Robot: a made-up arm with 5 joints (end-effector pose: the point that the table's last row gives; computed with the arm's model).
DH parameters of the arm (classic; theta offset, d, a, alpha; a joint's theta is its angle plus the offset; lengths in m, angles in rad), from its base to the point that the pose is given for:
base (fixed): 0 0 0 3.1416
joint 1: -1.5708 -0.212 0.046 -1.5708
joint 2: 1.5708 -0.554 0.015 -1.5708
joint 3: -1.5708 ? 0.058 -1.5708
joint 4: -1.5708 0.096 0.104 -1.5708
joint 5: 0 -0.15 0.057 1.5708
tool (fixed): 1.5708 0.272 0 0
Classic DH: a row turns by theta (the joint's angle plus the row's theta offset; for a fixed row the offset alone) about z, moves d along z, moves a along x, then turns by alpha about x.
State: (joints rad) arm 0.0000 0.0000 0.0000 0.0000 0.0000
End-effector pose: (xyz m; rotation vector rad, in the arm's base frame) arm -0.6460 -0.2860 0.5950 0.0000 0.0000 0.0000
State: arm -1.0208 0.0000 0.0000 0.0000 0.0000
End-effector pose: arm -0.0938 -0.7002 0.5950 0.0000 0.0000 1.0208
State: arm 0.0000 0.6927 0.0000 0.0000 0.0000
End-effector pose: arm -0.6460 -0.4541 0.2947 0.6927 0.0000 0.0000
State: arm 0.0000 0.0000 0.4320 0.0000 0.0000
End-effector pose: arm -0.7916 -0.2860 0.5227 0.0000 -0.4320 0.0000
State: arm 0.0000 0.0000 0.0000 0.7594 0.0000
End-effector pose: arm -0.4939 -0.3450 0.5950 0.0000 0.0000 0.7594
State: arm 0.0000 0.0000 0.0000 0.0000 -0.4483
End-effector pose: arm -0.6460 -0.1625 0.5928 -0.4483 0.0000 0.0000
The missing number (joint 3, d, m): 0.171
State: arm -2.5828 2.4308 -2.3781 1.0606 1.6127
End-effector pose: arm 0.3488 -0.8742 0.0626 1.3999 -0.6036 0.9290
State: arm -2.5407 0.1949 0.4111 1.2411 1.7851
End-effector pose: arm 0.4151 0.2020 0.2643 0.2592 -1.7209 -1.7355
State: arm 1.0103 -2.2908 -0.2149 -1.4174 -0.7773
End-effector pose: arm 0.0363 0.5008 0.0128 2.2624 -0.0781 1.1738
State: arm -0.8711 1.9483 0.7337 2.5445 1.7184
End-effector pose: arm 0.0012 -0.3490 0.1540 -1.1846 0.1113 -2.6164
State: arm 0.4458 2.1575 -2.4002 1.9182 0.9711
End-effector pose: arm -0.4528 0.7869 0.2964 -0.6183 -0.5147 -1.6081
